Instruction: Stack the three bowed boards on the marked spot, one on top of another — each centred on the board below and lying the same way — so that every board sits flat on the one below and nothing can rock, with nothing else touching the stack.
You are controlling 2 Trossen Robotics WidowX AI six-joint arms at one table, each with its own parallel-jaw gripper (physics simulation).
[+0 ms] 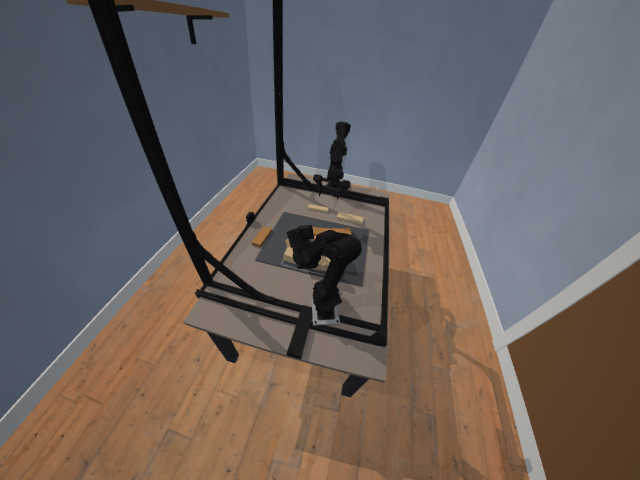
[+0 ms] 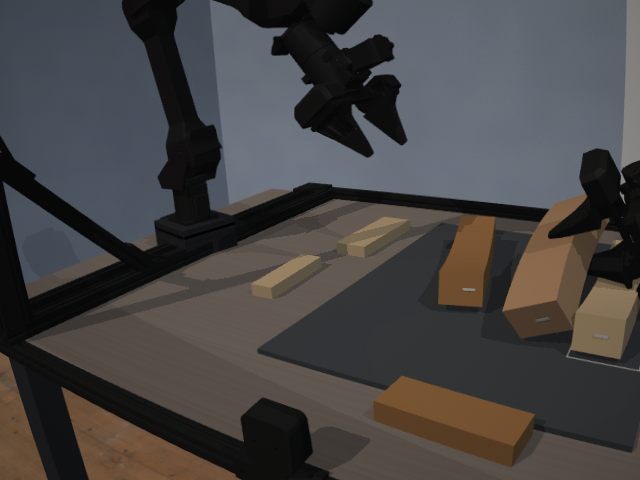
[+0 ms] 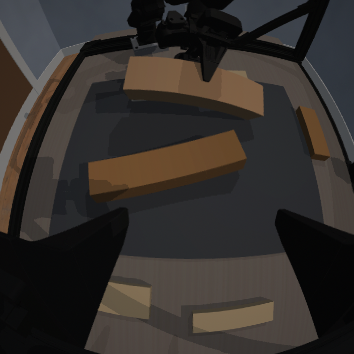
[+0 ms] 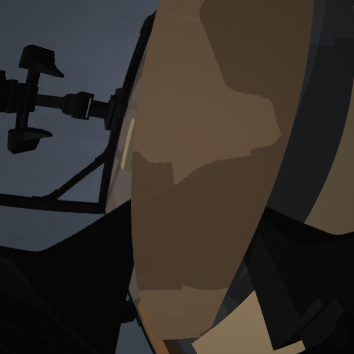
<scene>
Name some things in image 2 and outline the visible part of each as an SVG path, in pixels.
My left gripper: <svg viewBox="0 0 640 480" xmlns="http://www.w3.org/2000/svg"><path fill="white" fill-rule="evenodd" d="M381 34L374 35L373 38L368 38L350 49L339 49L335 44L330 44L311 55L302 67L305 75L301 80L305 85L313 84L314 87L294 107L294 118L302 129L311 127L312 132L318 132L367 158L372 156L374 151L352 115L353 104L359 111L365 114L363 116L365 119L400 145L404 145L407 142L407 137L396 109L396 99L401 87L400 82L394 75L384 74L374 76L365 86L363 85L372 74L369 69L394 59L392 53L394 44L389 41L388 37Z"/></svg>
My right gripper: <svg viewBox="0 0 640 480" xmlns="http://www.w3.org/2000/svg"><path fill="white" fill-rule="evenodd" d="M596 148L583 153L579 179L587 198L574 212L551 229L548 237L549 239L555 239L601 229L602 220L612 217L623 241L610 250L593 254L587 275L624 284L627 289L631 289L632 281L640 278L640 160L627 165L621 170L626 182L620 185L621 175L609 151Z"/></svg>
A mid-brown board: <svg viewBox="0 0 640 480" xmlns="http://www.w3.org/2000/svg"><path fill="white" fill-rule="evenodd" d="M586 194L556 202L543 217L527 244L502 310L520 338L574 329L575 314L579 307L590 262L598 241L610 220L609 218L602 220L601 229L567 237L549 239L548 233L587 198Z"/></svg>
</scene>
